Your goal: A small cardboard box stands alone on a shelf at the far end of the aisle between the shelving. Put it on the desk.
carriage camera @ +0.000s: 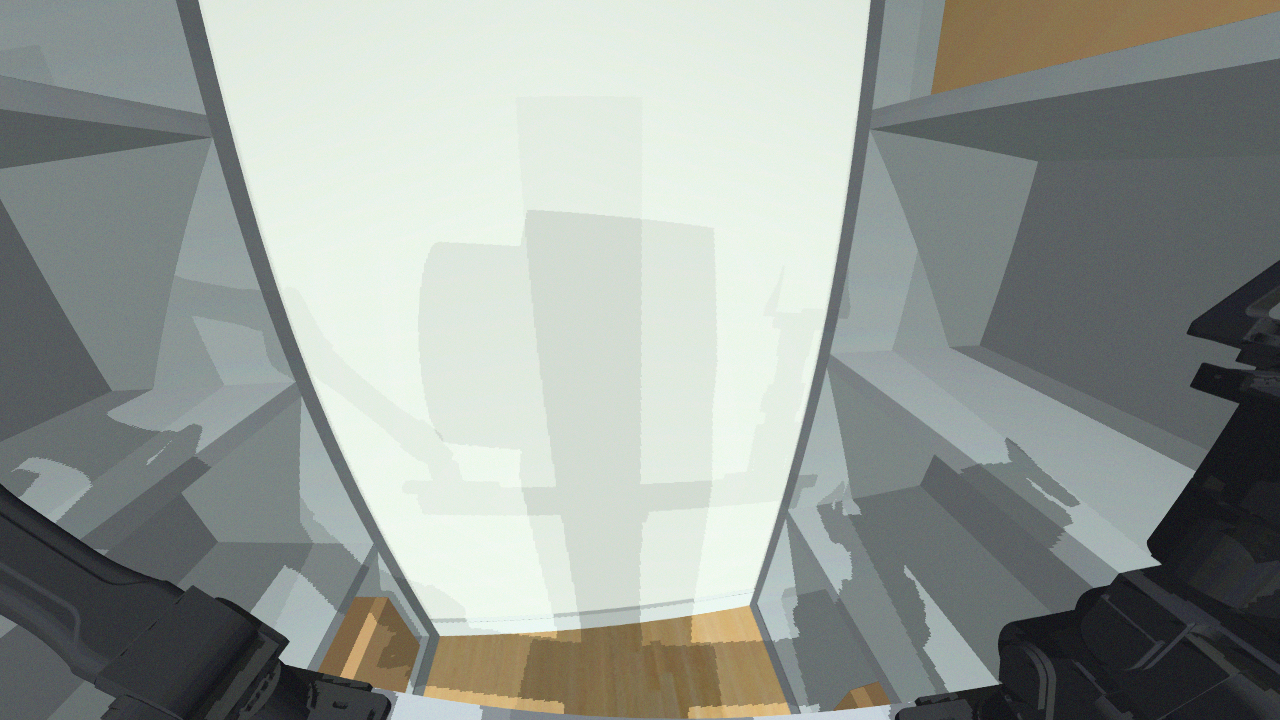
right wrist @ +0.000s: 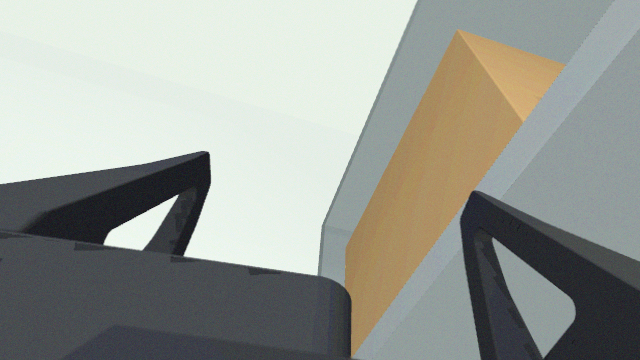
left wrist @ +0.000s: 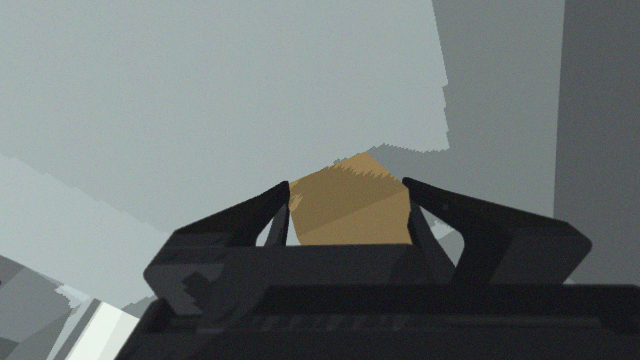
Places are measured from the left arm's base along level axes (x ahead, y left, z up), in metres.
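Pixels of known places: left gripper, between the fingertips: (left wrist: 344,188); right gripper, between the fingertips: (right wrist: 338,185).
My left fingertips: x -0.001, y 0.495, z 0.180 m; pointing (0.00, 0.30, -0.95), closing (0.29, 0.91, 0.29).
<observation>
For each thing: its top centre in the pictures, then the offset to it from my left fingertips. Level surfaces: height alone.
- small cardboard box, centre of its top: (left wrist: 371,268) dx +0.040, dy -0.006, dz +0.028 m
- pale grey shelf, height of its surface: dz -0.062 m
- wooden floor, height of its surface: dz -1.052 m
- large light-brown box, centre of its top: (right wrist: 469,185) dx +0.306, dy -1.423, dz +0.665 m
- brown box, centre of its top: (carriage camera: 291,684) dx +0.164, dy -0.031, dz -0.706 m
The small cardboard box (left wrist: 355,215) is brown and sits between the fingers of my left gripper (left wrist: 344,188), which is shut on its two sides. The pale grey shelf (left wrist: 200,100) lies behind and around it; whether the box touches the shelf or is slightly above it I cannot tell. The gripper's body hides the near part of the box. My right gripper (right wrist: 338,185) (carriage camera: 1193,355) is open and empty, with its fingers wide apart, near the shelving at the right of the carriage camera view. The desk does not show in these views.
Grey shelving (carriage camera: 850,214) stands on both sides of the aisle, close to both arms. A white wall (carriage camera: 769,161) closes the far end above the wooden floor (carriage camera: 483,662). A large light-brown box (right wrist: 420,185) shows behind a shelf edge. A brown box (carriage camera: 362,635) is low at the left.
</observation>
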